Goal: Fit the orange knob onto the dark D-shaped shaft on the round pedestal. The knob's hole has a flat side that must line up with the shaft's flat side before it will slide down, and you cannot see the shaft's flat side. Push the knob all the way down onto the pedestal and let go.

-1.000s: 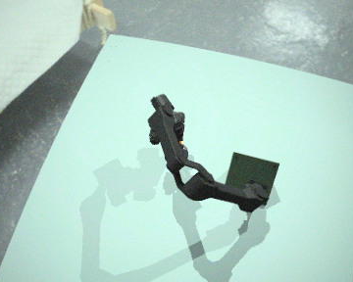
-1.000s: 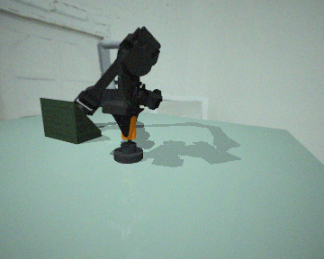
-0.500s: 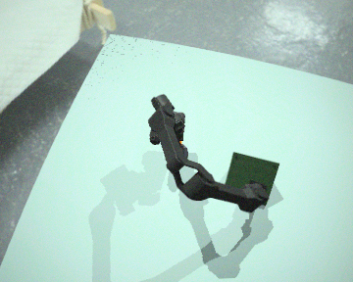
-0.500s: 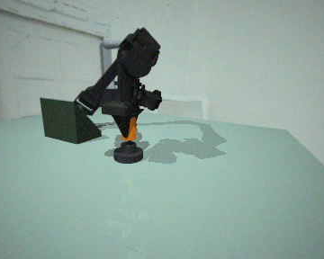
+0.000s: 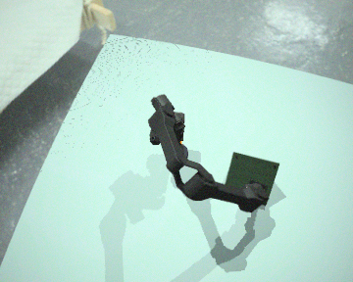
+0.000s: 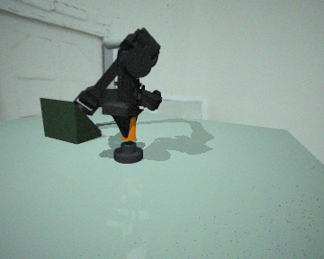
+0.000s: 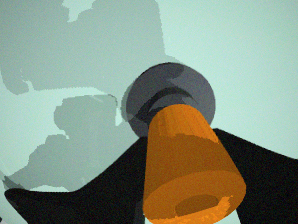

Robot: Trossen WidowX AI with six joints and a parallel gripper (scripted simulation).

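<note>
Right now the orange knob is 2 cm above my gripper tip. From my gripper tip the other things lie so: dark pedestal (4 cm below).
</note>
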